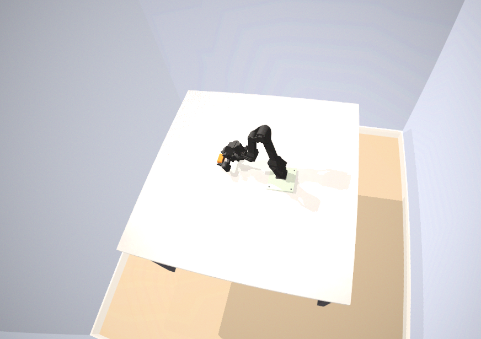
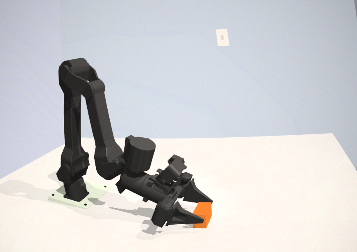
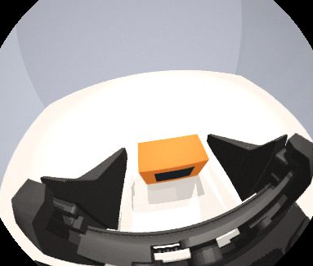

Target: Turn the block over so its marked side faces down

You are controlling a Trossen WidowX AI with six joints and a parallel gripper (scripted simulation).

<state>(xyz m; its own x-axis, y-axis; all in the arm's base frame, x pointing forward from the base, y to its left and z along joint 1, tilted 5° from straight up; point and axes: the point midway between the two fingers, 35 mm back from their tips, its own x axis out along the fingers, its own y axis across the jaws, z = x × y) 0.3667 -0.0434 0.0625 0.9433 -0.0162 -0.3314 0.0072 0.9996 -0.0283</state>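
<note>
Right now my gripper tip is 20 mm past the orange block and 10 mm above it.
</note>
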